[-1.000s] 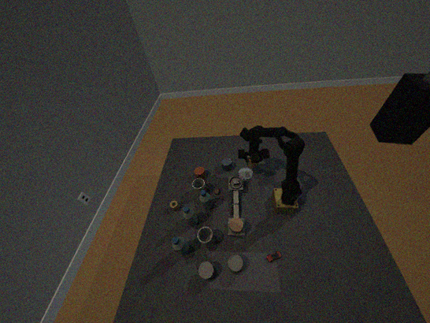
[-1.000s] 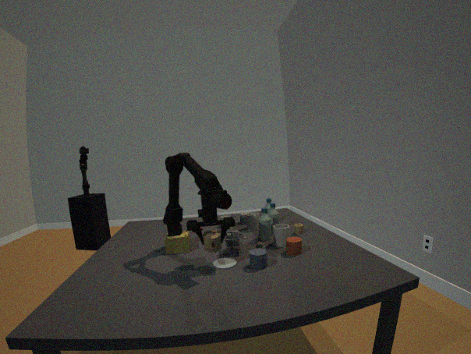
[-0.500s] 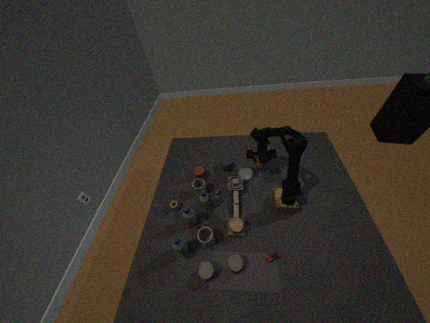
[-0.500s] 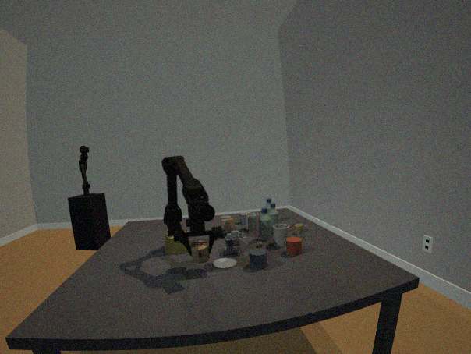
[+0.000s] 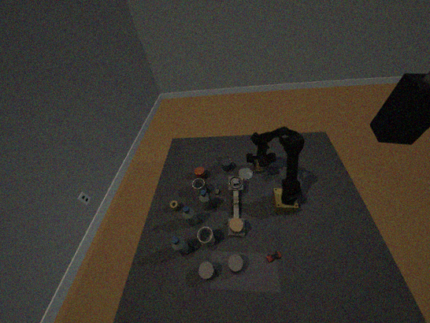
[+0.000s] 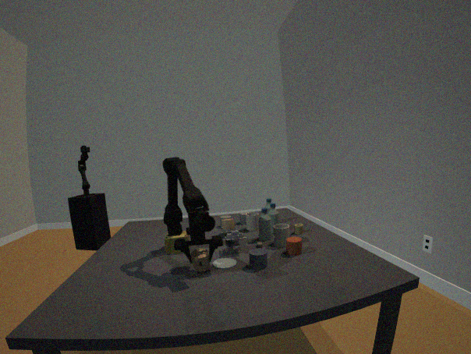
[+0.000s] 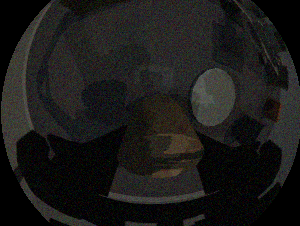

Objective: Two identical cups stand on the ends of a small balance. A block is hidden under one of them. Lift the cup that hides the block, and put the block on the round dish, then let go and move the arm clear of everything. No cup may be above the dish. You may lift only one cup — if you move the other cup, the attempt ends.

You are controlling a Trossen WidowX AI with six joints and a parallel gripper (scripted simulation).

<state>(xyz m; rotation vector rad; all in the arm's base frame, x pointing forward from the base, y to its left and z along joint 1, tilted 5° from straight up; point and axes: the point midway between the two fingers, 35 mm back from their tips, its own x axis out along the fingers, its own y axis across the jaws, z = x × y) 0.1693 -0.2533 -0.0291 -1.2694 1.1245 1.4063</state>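
My gripper tip is now 2 cm to the left of the tan cup and 1 cm below it. From my gripper tip the other things lie so: blue-grey cylinder: 25 cm ahead, 3 cm to the left; then orange cylinder: 38 cm ahead, 13 cm to the left; then round dish: 9 cm ahead, 6 cm to the left, 3 cm below.
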